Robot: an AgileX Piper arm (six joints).
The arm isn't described. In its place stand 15 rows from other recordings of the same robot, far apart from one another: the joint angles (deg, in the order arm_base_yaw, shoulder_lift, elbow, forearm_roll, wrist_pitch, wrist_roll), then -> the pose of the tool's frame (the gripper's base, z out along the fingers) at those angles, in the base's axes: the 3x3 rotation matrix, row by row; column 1 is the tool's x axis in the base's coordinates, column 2 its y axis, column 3 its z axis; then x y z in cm.
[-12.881, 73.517, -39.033, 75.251, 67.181, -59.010] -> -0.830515, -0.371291, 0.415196; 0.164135, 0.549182, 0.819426; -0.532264, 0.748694, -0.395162; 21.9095, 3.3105, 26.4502
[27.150, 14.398, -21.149, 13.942, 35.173, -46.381] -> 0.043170, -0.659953, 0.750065; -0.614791, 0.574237, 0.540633; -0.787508, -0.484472, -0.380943; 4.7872, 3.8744, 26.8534
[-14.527, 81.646, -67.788, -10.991, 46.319, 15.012] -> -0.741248, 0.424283, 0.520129; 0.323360, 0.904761, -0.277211; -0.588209, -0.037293, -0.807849; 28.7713, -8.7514, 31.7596
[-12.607, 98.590, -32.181, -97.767, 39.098, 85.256] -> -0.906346, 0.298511, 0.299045; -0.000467, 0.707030, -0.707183; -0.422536, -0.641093, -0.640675; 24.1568, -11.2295, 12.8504
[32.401, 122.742, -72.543, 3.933, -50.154, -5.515] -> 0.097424, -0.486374, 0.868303; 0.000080, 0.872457, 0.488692; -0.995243, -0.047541, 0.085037; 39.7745, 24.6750, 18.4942
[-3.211, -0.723, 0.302, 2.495, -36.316, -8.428] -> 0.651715, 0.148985, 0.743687; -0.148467, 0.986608, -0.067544; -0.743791, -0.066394, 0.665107; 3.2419, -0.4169, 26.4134
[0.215, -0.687, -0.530, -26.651, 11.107, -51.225] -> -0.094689, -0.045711, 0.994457; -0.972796, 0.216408, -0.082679; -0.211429, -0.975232, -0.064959; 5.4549, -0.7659, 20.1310
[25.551, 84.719, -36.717, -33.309, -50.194, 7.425] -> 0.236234, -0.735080, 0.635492; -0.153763, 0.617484, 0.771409; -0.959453, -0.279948, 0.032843; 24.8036, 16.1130, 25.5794
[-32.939, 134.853, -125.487, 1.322, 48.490, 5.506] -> -0.605341, 0.605955, 0.516121; 0.524631, 0.791384, -0.313806; -0.598602, 0.080813, -0.796960; 44.8336, -28.8601, 22.6256
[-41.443, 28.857, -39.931, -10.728, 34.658, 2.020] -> -0.318773, 0.700605, 0.638386; 0.123528, 0.698487, -0.704881; -0.939747, -0.145839, -0.309203; 6.2717, -6.8226, 35.5515
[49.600, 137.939, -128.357, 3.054, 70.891, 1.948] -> -0.666053, -0.735480, 0.124265; -0.703342, 0.674741, 0.223684; -0.248362, 0.061585, -0.966708; 32.7098, 39.1407, 19.7413
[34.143, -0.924, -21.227, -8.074, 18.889, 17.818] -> 0.027003, -0.536662, 0.843365; 0.231505, 0.824094, 0.516986; -0.972459, 0.181283, 0.146493; 1.8900, 0.7818, 30.4363
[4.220, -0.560, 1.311, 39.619, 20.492, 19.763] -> -0.353980, 0.016926, 0.935100; 0.798725, 0.525627, 0.292841; -0.486557, 0.850547, -0.199581; 5.0856, 2.4122, 18.1179
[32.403, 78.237, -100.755, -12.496, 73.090, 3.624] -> -0.598531, -0.401754, 0.693076; -0.381184, 0.903765, 0.194698; -0.704599, -0.147657, -0.694073; 22.5570, 12.0855, 47.9520
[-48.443, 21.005, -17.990, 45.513, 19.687, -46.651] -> -0.167306, 0.562818, 0.809472; 0.115636, 0.826579, -0.550813; -0.979100, 0.001450, -0.203374; 7.3692, -5.0158, 27.2411
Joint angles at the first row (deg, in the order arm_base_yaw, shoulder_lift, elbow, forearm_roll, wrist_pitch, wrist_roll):
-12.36 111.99 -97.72 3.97 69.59 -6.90
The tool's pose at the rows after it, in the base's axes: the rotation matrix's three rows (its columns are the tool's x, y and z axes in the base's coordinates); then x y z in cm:
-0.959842, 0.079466, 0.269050; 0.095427, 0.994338, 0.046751; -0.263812, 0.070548, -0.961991; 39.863, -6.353, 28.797
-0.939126, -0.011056, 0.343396; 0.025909, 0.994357, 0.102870; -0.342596, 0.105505, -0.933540; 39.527, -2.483, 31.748
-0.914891, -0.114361, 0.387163; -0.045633, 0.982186, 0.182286; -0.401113, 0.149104, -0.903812; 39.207, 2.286, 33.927
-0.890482, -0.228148, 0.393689; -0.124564, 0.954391, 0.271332; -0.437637, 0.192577, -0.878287; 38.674, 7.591, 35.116
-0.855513, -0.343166, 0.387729; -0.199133, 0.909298, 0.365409; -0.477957, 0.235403, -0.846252; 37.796, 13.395, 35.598
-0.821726, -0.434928, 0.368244; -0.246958, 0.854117, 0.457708; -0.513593, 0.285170, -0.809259; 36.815, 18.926, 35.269
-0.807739, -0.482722, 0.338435; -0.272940, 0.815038, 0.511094; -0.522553, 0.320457, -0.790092; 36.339, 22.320, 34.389
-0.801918, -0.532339, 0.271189; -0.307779, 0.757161, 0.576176; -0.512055, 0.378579, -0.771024; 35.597, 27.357, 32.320
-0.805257, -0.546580, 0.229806; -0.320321, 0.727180, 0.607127; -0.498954, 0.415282, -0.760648; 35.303, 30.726, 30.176
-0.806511, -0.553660, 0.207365; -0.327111, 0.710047, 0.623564; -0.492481, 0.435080, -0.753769; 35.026, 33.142, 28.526
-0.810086, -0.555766, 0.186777; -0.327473, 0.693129, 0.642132; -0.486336, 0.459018, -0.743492; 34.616, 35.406, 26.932
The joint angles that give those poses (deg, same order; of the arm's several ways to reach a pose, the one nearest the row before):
-10.27 109.02 -98.58 5.75 69.73 -6.45
-5.37 105.92 -100.11 8.24 69.79 -6.45
1.01 104.39 -102.27 10.77 69.86 -5.47
8.30 104.21 -104.23 13.06 69.49 -4.33
16.38 104.89 -105.64 15.17 67.18 -3.04
23.80 106.64 -106.66 17.60 63.33 -1.80
27.98 108.85 -107.53 19.57 60.86 -1.53
33.72 113.50 -109.61 22.81 57.96 -1.02
37.19 117.76 -111.41 24.76 55.40 -0.39
39.65 121.08 -113.11 25.66 53.42 0.30
41.93 124.21 -114.70 26.87 51.33 0.98

